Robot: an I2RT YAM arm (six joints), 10 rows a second.
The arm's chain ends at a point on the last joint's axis. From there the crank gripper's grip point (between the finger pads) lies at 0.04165 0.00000 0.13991 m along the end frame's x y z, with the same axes.
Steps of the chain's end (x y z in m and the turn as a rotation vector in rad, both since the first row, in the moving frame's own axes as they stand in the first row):
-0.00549, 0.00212, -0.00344, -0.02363, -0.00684, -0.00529
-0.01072, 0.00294, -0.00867, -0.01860, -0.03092, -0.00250
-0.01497, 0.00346, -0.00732, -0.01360, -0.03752, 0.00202
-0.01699, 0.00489, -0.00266, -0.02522, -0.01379, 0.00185
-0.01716, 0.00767, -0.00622, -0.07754, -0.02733, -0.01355
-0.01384, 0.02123, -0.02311, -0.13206, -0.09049, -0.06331
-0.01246, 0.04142, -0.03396, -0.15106, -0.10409, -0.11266
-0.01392, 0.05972, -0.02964, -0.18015, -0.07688, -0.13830
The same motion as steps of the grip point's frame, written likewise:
-0.00644, 0.00521, -0.00319, -0.02363, -0.00684, -0.00529
-0.01506, 0.00546, -0.00747, -0.01860, -0.03092, -0.00250
-0.02025, 0.00545, -0.00587, -0.01360, -0.03752, 0.00202
-0.01893, 0.00850, -0.00214, -0.02522, -0.01379, 0.00185
-0.02093, 0.01801, -0.00553, -0.07754, -0.02733, -0.01355
-0.02611, 0.03764, -0.02097, -0.13206, -0.09049, -0.06331
-0.02621, 0.05888, -0.03165, -0.15106, -0.10409, -0.11266
-0.02336, 0.08001, -0.02862, -0.18015, -0.07688, -0.13830

